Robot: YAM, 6 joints.
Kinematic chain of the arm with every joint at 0, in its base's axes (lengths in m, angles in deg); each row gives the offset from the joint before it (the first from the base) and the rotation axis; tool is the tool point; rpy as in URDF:
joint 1: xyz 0 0 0.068 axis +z
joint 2: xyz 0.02 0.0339 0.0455 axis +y
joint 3: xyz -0.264 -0.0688 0 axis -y
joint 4: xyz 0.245 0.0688 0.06 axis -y
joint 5: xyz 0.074 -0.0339 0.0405 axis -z
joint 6: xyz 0.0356 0 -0.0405 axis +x
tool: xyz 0 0 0 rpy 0 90 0
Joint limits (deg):
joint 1: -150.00..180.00
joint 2: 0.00..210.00
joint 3: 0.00..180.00
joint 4: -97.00..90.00
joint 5: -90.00..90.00
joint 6: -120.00..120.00
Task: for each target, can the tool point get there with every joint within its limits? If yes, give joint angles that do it. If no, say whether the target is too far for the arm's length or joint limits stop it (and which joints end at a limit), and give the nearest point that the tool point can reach.
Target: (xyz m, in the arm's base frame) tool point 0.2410 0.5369 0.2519
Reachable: yes | joints 67.55 157.04 164.20 -38.59 29.80 76.11
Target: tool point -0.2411 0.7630 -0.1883
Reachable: no: too far | nearest point -0.1819 0.5756 -0.1123 | short by 0.211 m
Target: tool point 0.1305 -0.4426 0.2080
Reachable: yes | joints -75.39 117.88 71.02 46.25 -24.38 83.79
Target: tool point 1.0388 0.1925 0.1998
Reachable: no: too far | nearest point 0.6329 0.1173 0.1654 | short by 0.414 m
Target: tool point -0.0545 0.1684 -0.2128
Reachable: yes | joints 100.11 191.01 85.77 -61.07 -42.71 43.17
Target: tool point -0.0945 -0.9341 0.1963
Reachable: no: too far | nearest point -0.0648 -0.6400 0.1697 | short by 0.297 m
